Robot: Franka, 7 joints.
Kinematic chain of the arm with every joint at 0, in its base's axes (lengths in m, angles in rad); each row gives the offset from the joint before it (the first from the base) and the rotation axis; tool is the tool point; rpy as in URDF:
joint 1: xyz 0 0 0.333 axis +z
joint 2: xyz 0 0 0 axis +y
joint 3: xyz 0 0 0.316 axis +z
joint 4: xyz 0.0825 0 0 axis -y
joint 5: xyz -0.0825 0 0.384 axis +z
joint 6: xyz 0 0 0 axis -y
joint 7: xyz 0.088 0 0 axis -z
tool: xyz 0 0 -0.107 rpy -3.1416 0 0
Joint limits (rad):
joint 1: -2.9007..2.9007
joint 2: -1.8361..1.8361
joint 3: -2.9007..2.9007
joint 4: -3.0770..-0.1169
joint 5: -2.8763..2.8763
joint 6: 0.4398..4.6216
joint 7: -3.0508..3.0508
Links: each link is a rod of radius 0.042 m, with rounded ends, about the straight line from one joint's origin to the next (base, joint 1, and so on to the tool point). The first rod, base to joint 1, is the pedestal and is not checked.
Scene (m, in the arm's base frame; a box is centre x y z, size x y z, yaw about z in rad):
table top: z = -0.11
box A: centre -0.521 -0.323 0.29 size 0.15 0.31 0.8 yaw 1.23
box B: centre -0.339 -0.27 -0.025 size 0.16 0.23 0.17 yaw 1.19
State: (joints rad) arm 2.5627 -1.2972 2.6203 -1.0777 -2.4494 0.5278 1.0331
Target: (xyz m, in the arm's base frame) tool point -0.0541 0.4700 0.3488
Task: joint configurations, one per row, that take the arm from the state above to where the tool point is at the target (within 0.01 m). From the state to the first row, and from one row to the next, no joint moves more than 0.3 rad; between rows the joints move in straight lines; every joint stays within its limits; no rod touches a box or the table.
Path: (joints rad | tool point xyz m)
1: 2.2990 -1.0676 2.6371 -0.9133 -2.4615 0.5102 0.9810 | 0.3031 -0.6172 0.5078
2: 2.0353 -0.8380 2.6540 -0.7489 -2.4737 0.4926 0.9289 | 0.1269 -0.5917 0.7035
3: 1.7716 -0.6084 2.6708 -0.5844 -2.4858 0.4750 0.8768 | -0.0278 -0.4626 0.8640
4: 1.5079 -0.3788 2.6876 -0.4200 -2.4979 0.4574 0.8247 | -0.1057 -0.2582 0.9696
5: 1.2441 -0.1492 2.7045 -0.2556 -2.5101 0.4398 0.7725 | -0.0768 -0.0352 1.0084
6: 1.2250 -0.0929 2.4804 -0.5215 -2.4358 0.4888 0.8051 | -0.1433 -0.0390 1.0205
7: 1.2059 -0.0366 2.2564 -0.7874 -2.3615 0.5379 0.8377 | -0.2254 0.0015 1.0086
8: 1.1868 0.0197 2.0324 -1.0533 -2.2872 0.5869 0.8702 | -0.2995 0.0882 0.9671
9: 1.1676 0.0760 1.8083 -1.3192 -2.2129 0.6360 0.9028 | -0.3414 0.2081 0.8913
10: 1.1485 0.1323 1.5843 -1.5851 -2.1386 0.6850 0.9354 | -0.3348 0.3358 0.7810
11: 1.1294 0.1886 1.3602 -1.8510 -2.0643 0.7341 0.9680 | -0.2755 0.4397 0.6431
12: 1.1103 0.2449 1.1362 -2.1169 -1.9900 0.7831 1.0005 | -0.1743 0.4904 0.4922
13: 1.0911 0.3012 0.9122 -2.3828 -1.9157 0.8322 1.0331 | -0.0541 0.4700 0.3488

